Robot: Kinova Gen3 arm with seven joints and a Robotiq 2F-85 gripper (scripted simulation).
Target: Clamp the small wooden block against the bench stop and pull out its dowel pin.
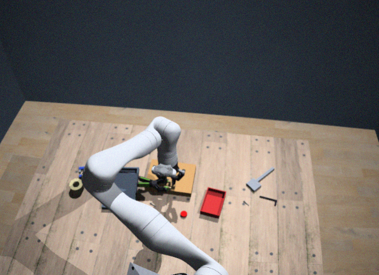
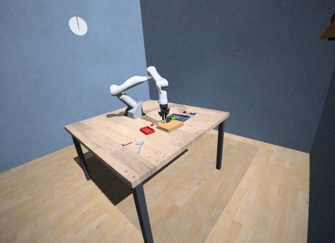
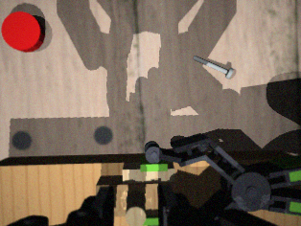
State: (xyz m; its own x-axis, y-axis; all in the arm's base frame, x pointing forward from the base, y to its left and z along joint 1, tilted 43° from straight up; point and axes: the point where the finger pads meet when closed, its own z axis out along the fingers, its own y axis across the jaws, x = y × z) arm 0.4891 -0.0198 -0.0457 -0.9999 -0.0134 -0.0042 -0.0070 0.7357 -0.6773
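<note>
My gripper is now 20 mm above the dowel pin. The rest, counted from my hand: bench board: 60 mm ahead, 10 mm to the left, 50 mm below; wooden block: 40 mm below; red disc: 100 mm behind, 80 mm to the right, 70 mm below.
</note>
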